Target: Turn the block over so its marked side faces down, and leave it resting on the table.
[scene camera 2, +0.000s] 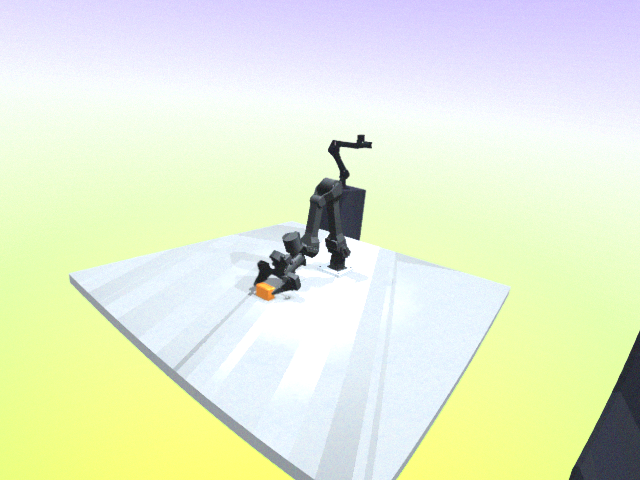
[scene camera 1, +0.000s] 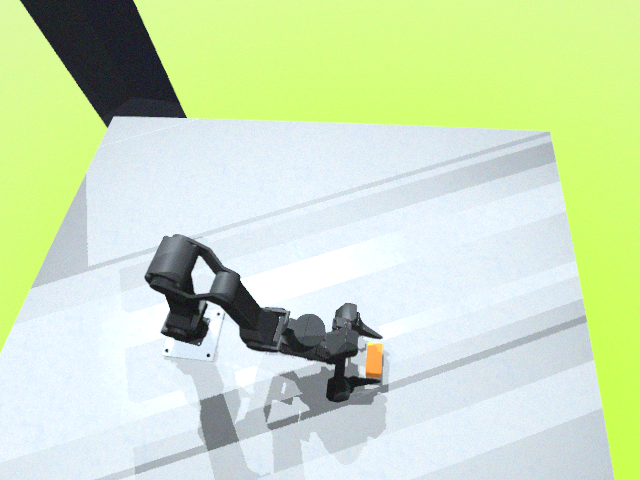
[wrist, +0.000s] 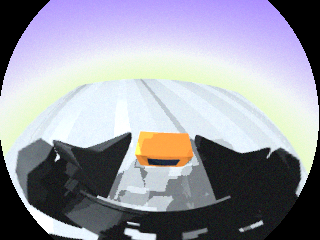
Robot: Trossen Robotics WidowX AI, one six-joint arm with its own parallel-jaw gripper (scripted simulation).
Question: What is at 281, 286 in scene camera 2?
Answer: The gripper.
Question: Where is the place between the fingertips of the gripper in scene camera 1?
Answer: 381, 359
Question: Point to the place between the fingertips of the gripper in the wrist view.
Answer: At 163, 137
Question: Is the gripper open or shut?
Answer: Open.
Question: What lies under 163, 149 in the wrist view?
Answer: An orange block.
